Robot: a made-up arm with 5 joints.
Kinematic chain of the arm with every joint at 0, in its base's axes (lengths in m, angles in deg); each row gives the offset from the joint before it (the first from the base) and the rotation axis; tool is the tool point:
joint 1: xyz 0 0 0.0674 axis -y
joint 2: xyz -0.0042 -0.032 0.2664 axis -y
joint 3: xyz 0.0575 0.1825 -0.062 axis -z
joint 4: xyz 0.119 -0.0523 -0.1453 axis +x
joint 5: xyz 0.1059 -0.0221 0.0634 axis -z
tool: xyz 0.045 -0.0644 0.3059
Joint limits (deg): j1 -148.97..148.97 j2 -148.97..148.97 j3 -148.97..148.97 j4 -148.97..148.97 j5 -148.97..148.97
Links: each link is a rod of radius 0.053 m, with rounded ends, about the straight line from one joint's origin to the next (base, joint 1, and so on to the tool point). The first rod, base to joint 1, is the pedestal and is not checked.
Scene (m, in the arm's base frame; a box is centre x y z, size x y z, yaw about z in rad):
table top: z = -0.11
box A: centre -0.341 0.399 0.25 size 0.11 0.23 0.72 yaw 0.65
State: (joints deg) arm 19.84 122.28 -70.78 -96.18 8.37
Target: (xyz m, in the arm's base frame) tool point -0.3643 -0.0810 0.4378
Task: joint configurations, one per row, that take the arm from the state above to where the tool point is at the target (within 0.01 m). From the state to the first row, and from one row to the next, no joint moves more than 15 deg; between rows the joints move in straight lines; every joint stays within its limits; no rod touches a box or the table.
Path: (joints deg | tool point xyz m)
1: 13.07 113.05 -57.50 -94.89 15.63 | 0.0987 0.5361 0.3449
2: 6.30 103.82 -44.22 -93.61 22.88 | 0.0885 0.5499 0.3823
3: -0.47 94.59 -30.93 -92.32 30.14 | 0.1131 0.5446 0.4335
4: -7.24 85.36 -17.65 -91.03 37.40 | 0.1757 0.5214 0.4771
5: -2.24 81.76 -10.29 -76.65 41.39 | 0.0703 0.4684 0.5450
6: 2.76 78.16 -2.92 -62.26 45.37 | -0.0285 0.3892 0.5946
7: 7.76 74.55 4.44 -47.87 49.36 | -0.1157 0.2899 0.6178
8: 12.76 70.95 11.80 -33.48 53.35 | -0.1867 0.1789 0.6094
9: 17.75 67.35 19.17 -19.09 57.34 | -0.2372 0.0666 0.5685
10: 16.47 80.90 15.51 -11.77 47.01 | -0.2831 0.0236 0.5360
11: 15.18 94.46 11.85 -4.46 36.67 | -0.3167 -0.0165 0.5020
12: 13.89 108.01 8.19 2.85 26.34 | -0.3423 -0.0518 0.4693
13: 12.60 121.56 4.54 10.16 16.01 | -0.3643 -0.0810 0.4378

